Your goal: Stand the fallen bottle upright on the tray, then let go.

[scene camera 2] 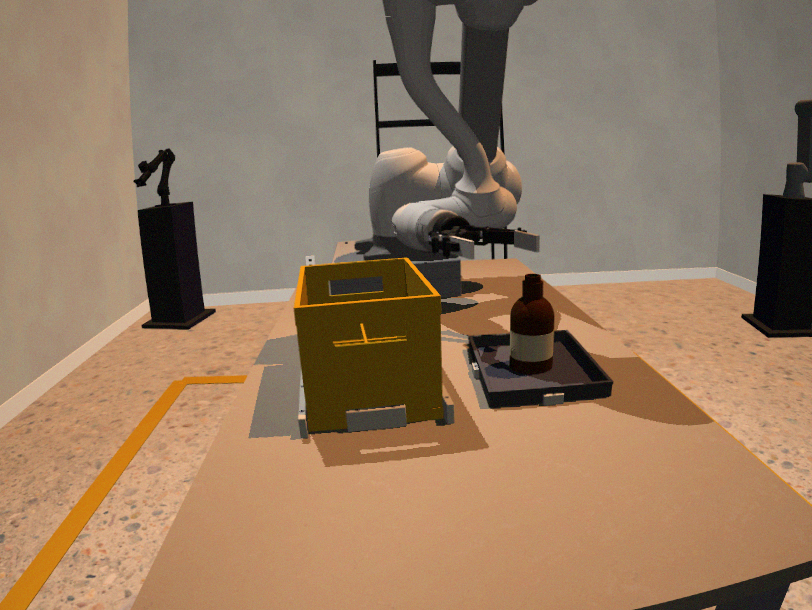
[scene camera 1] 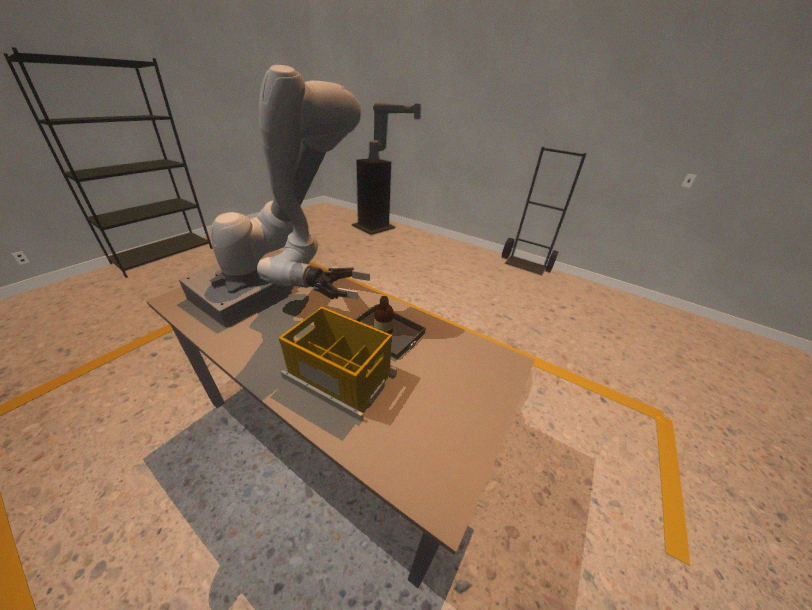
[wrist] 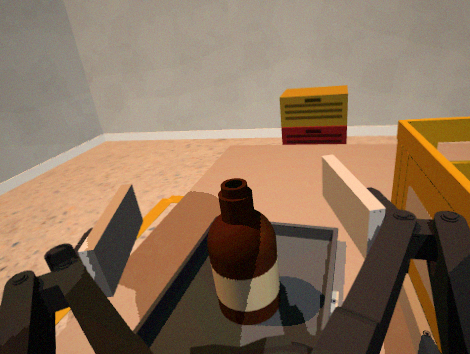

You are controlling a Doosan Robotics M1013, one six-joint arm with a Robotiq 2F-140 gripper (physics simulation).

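Observation:
The brown bottle with a cream label stands upright on the dark, low-rimmed tray. My gripper is open and empty. It points level out over the table, on the robot-base side of the tray, back from the bottle and higher than the tray. In the wrist view the bottle shows between the two spread fingers but beyond them, apart from both. The near part of the tray is cut off at the bottom of the wrist view.
A yellow crate with inner dividers stands on the table beside the tray, taller than its rim. Low grey brackets sit around the crate's base. The robot's base is at the table's far end.

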